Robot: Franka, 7 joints.
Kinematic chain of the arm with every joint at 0, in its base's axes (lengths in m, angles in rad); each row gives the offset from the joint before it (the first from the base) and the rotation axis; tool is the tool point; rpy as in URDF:
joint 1: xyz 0 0 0.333 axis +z
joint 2: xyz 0 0 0 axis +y
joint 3: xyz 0 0 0.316 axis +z
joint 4: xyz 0.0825 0 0 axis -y
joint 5: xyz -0.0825 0 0.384 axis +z
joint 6: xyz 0 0 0 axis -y
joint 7: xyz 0.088 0 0 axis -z
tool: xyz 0 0 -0.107 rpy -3.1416 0 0
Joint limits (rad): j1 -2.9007..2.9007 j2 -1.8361..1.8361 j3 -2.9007..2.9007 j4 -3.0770..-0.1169 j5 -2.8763..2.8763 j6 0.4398..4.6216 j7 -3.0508..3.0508
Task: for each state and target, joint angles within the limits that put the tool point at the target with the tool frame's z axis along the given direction. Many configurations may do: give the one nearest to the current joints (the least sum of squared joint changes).
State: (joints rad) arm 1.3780 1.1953 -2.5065 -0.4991 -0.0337 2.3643 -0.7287
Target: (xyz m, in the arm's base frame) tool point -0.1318 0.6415 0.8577 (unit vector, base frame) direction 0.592 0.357 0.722
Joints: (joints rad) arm 2.1663 1.2870 -2.4863 -0.8789 0.2352 2.6067 -0.7287
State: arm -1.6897 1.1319 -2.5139 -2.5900 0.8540 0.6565 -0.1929
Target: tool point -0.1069 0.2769 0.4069 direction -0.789 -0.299 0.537
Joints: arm -1.9939 0.3765 -2.8435 -2.8546 1.6357 0.7432 -0.1929
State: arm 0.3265 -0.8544 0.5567 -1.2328 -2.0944 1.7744 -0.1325
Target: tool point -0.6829 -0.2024 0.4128 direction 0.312 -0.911 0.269
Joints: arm 0.8512 -1.8361 1.2578 -1.3737 -2.2629 0.9446 -0.1325
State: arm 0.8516 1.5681 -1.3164 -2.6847 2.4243 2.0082 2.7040
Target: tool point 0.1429 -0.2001 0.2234 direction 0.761 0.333 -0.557
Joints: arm 0.8191 1.1524 -1.8007 -3.0770 1.7560 1.0915 2.7040
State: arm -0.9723 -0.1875 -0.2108 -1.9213 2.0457 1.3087 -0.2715
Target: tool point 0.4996 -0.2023 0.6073 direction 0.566 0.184 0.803
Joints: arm -0.5971 -0.1556 0.1242 -2.1848 2.7225 1.5871 -0.2715
